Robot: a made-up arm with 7 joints. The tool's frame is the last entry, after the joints.
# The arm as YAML. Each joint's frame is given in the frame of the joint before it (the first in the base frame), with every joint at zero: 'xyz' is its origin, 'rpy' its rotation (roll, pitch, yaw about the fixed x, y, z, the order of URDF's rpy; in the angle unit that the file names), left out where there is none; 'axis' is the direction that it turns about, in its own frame. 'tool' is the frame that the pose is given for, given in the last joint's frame.
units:
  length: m
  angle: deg
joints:
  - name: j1
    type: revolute
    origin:
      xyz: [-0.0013, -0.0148, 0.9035]
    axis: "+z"
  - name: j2
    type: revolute
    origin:
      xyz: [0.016, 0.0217, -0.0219]
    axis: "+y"
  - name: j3
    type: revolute
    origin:
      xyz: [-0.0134, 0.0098, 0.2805]
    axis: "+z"
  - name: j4
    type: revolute
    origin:
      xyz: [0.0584, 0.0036, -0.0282]
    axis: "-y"
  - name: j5
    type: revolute
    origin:
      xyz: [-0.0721, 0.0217, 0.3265]
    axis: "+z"
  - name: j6
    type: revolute
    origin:
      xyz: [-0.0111, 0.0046, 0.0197]
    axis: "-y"
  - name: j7
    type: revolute
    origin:
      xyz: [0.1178, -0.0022, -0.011]
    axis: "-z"
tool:
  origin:
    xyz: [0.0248, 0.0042, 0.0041]
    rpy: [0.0, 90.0, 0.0]
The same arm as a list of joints. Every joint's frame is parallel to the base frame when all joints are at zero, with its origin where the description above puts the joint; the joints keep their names.
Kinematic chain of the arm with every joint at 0, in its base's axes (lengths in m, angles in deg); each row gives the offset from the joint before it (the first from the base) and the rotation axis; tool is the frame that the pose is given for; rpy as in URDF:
j1: xyz -0.0013 -0.0148 0.9035 axis +z
j2: xyz 0.016 0.0217 -0.0219 axis +y
j3: xyz -0.0134 0.0098 0.2805 axis +z
j4: xyz 0.0584 0.0036 -0.0282 axis -y
j5: xyz -0.0721 0.0217 0.3265 axis +z
j6: xyz -0.0111 0.0046 0.0197 axis -y
j7: xyz 0.1178 -0.0022 -0.011 axis -z
tool: xyz 0.0248 0.0042 0.0041 rpy 0 90 0

